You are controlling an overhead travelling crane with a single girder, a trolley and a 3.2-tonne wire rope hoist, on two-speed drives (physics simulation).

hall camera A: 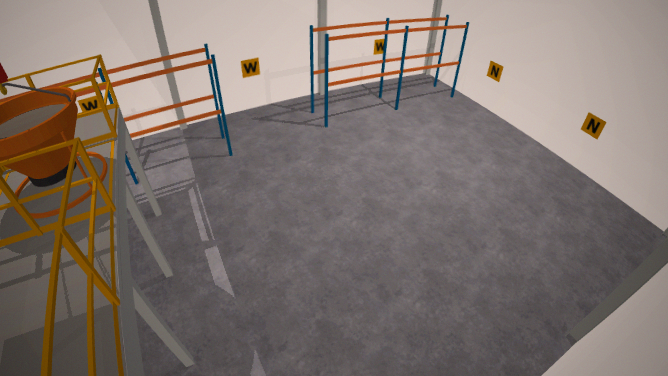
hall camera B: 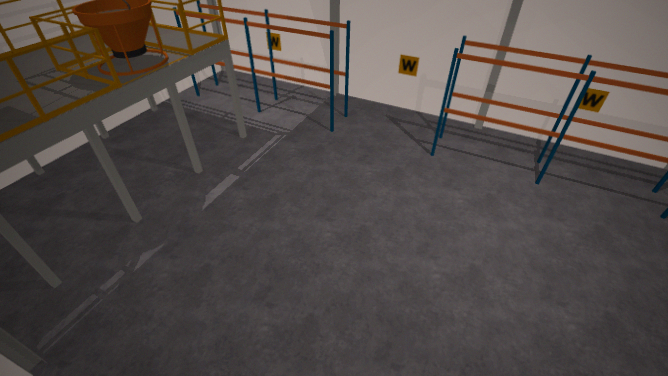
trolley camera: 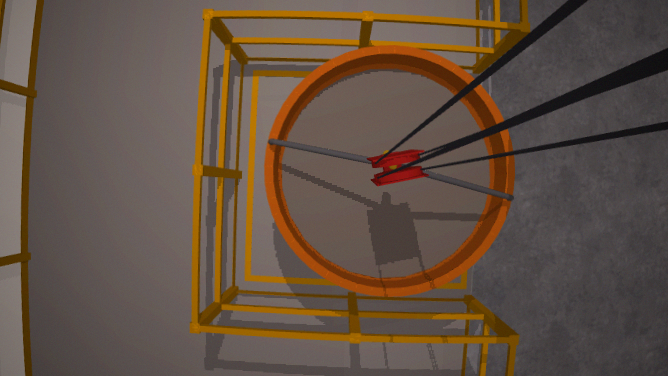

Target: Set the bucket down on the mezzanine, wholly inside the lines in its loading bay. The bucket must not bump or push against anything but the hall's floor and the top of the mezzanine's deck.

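The orange bucket (hall camera A: 52,132) (hall camera B: 125,35) (trolley camera: 273,190) hangs upright by its grey bail from the crane's hook (hall camera A: 3,89) (trolley camera: 393,167), below a red block. Its black outlet and orange base ring (hall camera A: 105,167) (hall camera B: 166,59) are low over the mezzanine deck (hall camera A: 122,210) (hall camera B: 175,75) (trolley camera: 125,200); whether the ring touches it I cannot tell. In the trolley view the bay's yellow lines (trolley camera: 250,200) show left of the bucket and partly above and below. The rim hides the base ring and most of the right side of the bay.
Yellow railings (hall camera B: 60,111) (trolley camera: 198,250) stand around three sides of the bay, close to the rim above and below in the trolley view. The deck's open edge lies to the right there, with the hall floor (trolley camera: 575,250) beyond. Blue and orange racks (hall camera A: 326,80) (hall camera B: 332,80) stand along the wall.
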